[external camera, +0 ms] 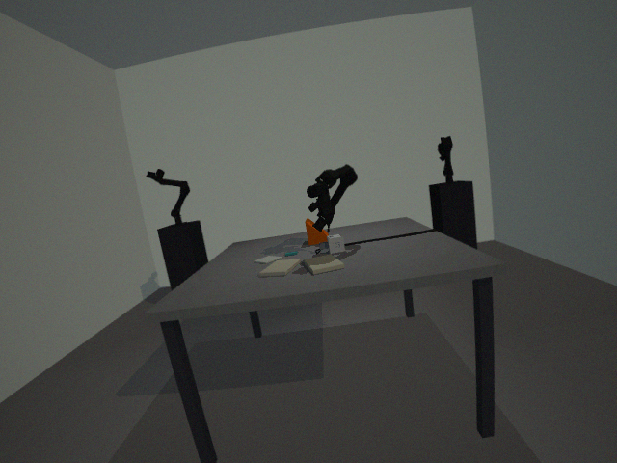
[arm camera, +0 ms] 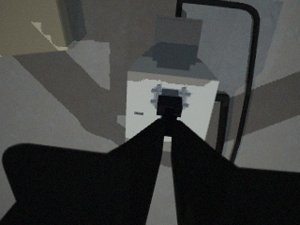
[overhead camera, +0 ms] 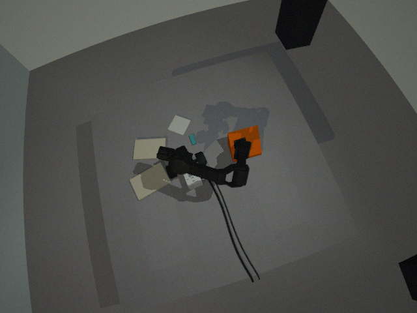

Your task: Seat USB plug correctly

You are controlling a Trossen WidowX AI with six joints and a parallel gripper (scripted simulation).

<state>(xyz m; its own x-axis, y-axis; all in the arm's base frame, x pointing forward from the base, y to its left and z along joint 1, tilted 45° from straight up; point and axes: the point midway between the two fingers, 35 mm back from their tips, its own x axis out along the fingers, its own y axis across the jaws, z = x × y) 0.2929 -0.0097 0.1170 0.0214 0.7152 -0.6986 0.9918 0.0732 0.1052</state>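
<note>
My gripper tip is now 20 mm above the dark USB plug. Also, from my gripper tip: white card 340 mm to the right, 130 mm below; then small teal piece 60 mm behind, 220 mm to the right, 130 mm below.
</note>
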